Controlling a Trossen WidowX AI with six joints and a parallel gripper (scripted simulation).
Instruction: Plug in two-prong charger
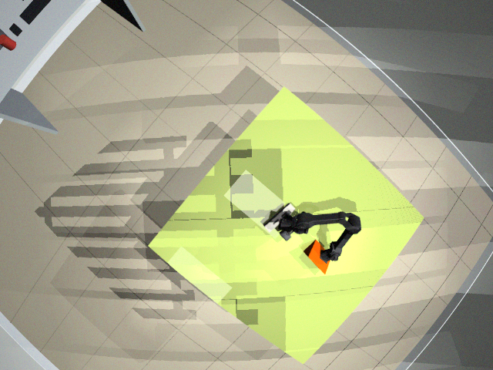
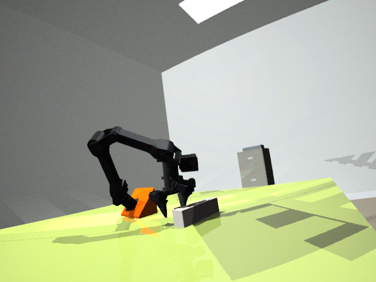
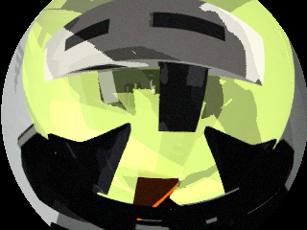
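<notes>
Now: gripper tip 6 cm short of the dark two-prong charger, 1 cm to the left of it and 1 cm below it.
</notes>
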